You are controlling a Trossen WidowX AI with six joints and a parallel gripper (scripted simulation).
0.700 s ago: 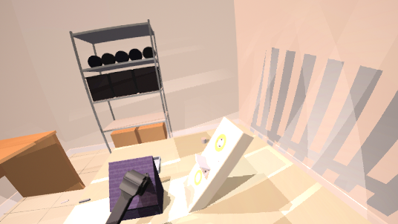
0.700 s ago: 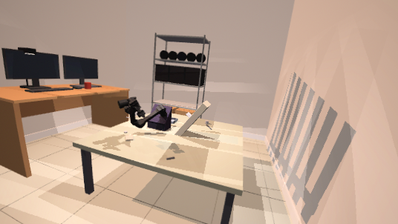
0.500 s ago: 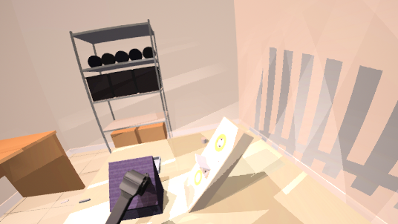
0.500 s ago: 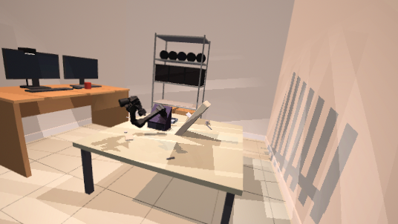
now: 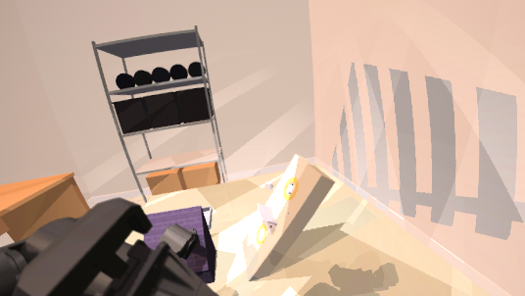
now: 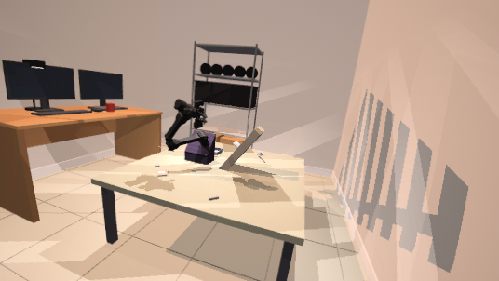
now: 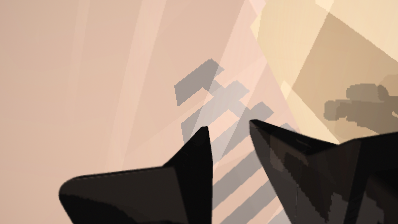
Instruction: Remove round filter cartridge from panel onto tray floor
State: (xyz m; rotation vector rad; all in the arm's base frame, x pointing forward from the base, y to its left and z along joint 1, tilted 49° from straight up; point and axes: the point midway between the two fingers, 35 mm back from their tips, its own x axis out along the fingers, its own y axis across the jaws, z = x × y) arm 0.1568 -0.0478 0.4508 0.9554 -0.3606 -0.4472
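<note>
The round filter cartridge lies 360 mm to the left of my gripper tip, 220 mm ahead of it and 150 mm below it.
</note>
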